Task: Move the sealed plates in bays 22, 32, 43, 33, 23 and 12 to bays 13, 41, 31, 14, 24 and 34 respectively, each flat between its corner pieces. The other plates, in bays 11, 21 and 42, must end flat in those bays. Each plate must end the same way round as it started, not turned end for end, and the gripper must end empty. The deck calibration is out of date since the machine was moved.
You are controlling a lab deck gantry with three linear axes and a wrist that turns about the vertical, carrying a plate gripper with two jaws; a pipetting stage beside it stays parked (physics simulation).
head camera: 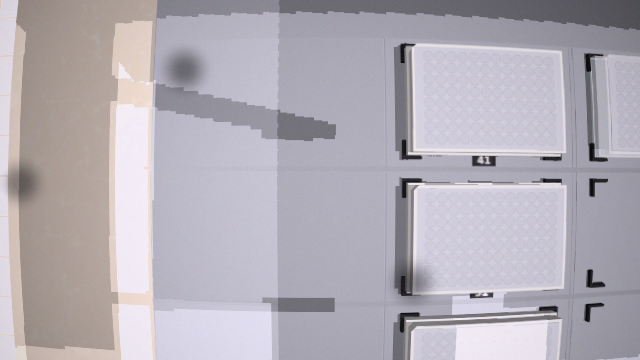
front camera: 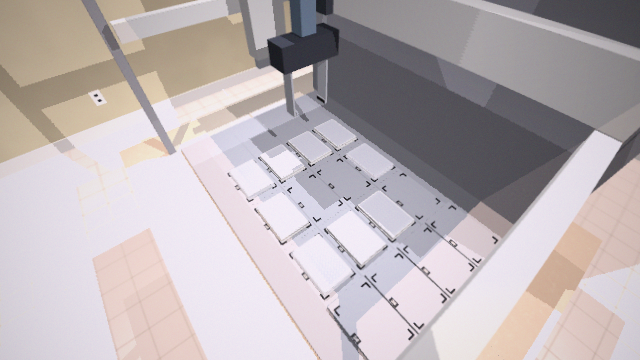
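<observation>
My gripper is open and empty, above the deck's far end beyond bays 31 and 41. It does not show in the head view. Sealed plates lie in bay 12, bay 13, bay 23, bay 33, bay 31 and bay 41. Others lie in bay 11, bay 21 and bay 42. The plates look flat. Bays 22, 32, 43, 14, 24 and 34 hold no plate.
Black corner pieces mark the bays. A long grey beam runs beyond the deck, and a pale wall stands along its near right side. A grey block hangs behind the gripper. A thin grey post stands at the left.
</observation>
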